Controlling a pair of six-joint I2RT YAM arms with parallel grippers.
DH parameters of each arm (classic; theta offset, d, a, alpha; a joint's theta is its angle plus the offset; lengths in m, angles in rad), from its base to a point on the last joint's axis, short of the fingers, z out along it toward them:
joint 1: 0 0.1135 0.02 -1.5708
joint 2: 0 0 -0.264 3.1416
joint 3: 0.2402 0 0.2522 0
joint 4: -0.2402 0 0.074 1.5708
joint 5: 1.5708 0 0 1.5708
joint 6: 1.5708 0.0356 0 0
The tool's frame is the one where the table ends.
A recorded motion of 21 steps. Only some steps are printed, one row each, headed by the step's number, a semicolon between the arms.
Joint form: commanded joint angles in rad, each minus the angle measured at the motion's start. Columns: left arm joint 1, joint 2, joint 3, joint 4, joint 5, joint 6; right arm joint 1, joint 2, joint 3, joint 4, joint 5, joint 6.
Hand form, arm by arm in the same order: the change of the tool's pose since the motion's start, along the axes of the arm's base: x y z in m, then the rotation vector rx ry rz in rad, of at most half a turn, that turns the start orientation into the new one. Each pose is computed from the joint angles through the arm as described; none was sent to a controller.
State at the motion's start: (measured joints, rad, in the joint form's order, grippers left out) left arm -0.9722 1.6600 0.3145 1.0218 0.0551 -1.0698; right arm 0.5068 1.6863 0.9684 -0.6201 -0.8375 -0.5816
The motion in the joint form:
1: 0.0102 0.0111 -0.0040 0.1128 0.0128 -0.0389; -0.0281 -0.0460 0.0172 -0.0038 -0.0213 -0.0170
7: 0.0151 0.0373 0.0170 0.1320 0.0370 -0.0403; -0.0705 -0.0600 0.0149 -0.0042 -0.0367 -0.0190
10: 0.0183 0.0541 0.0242 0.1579 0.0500 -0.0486; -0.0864 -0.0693 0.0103 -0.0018 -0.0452 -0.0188
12: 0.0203 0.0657 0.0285 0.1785 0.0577 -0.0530; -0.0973 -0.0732 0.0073 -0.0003 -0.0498 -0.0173
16: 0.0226 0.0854 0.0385 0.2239 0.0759 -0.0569; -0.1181 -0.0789 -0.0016 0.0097 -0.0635 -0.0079
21: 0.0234 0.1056 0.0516 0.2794 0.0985 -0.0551; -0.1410 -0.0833 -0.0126 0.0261 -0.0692 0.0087
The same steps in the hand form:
1: 0.0032 -0.0007 0.0083 -0.1016 -0.0205 0.0084; 0.0046 -0.0064 0.0176 0.0497 -0.0552 -0.0117
7: 0.0070 -0.0054 0.0085 -0.1170 -0.0220 -0.0100; 0.0096 -0.0176 0.0212 0.0672 -0.0612 -0.0487
10: 0.0088 -0.0072 0.0086 -0.1359 -0.0218 -0.0176; 0.0106 -0.0221 0.0229 0.0772 -0.0643 -0.0624
12: 0.0099 -0.0083 0.0088 -0.1497 -0.0244 -0.0224; 0.0114 -0.0251 0.0233 0.0816 -0.0638 -0.0729
16: 0.0119 -0.0112 0.0108 -0.1824 -0.0385 -0.0381; 0.0130 -0.0307 0.0232 0.0941 -0.0580 -0.0957
21: 0.0139 -0.0149 0.0144 -0.2224 -0.0648 -0.0617; 0.0151 -0.0369 0.0221 0.0998 -0.0529 -0.1270

